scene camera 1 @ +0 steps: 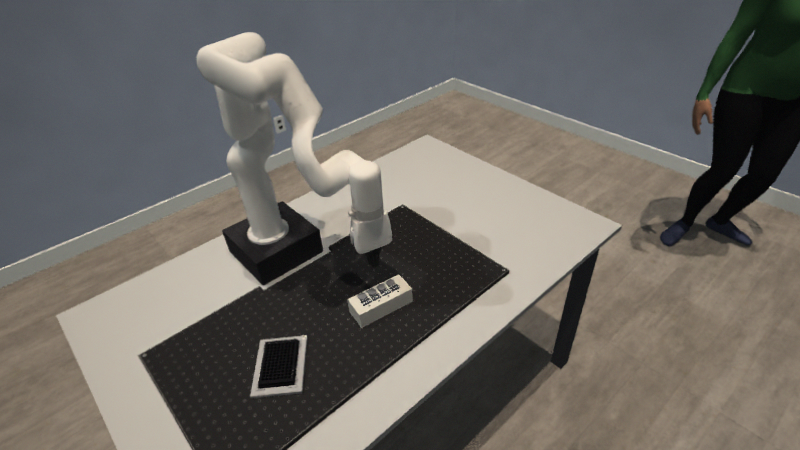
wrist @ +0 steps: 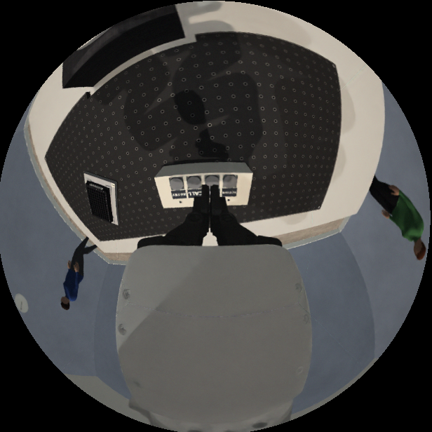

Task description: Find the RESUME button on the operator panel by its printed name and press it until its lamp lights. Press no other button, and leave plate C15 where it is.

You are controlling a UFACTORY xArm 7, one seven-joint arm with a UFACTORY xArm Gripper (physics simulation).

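Places are measured from the arm's base along level axes (x back, y down, z right), in millimetres.
Where they show: gripper, between the fingertips: (scene camera 1: 373, 263); arm's base, origin of its link: (scene camera 1: 268, 231).
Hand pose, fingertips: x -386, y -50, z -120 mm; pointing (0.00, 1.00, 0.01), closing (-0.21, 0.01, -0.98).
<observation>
Each offset is from my fingertips to the centre of the thing. Level surfaces: height alone.
The cream operator panel @[dy +101, dx -39, dz +16 mm] (scene camera 1: 386, 310) (wrist: 205, 170) stands on the black perforated mat, with several grey round buttons in a row on its top. The printed labels are small and partly covered; one reads CALL in the wrist view, and I cannot make out RESUME. Small dots by the labels look dark. My gripper (scene camera 1: 373, 260) (wrist: 208, 195) is shut and empty, pointing down above the mat. In the wrist view its fingertips overlap the lower edge of the third button from the left and hide labels. A black plate @[dy +110, dx -21, dz +324 mm] (scene camera 1: 278, 362) (wrist: 100, 202), likely C15, lies in a pale holder.
The black perforated mat @[dy +129 mm] (scene camera 1: 223, 330) (wrist: 295, 150) lies on the pale table @[dy +142 mm] (scene camera 1: 492, 195). The black robot base (scene camera 1: 273, 249) (wrist: 125, 45) stands at the mat's rear edge. A person in green (scene camera 1: 755, 72) (wrist: 407, 215) stands beyond the table; another in blue (wrist: 72, 284) shows in the wrist view.
</observation>
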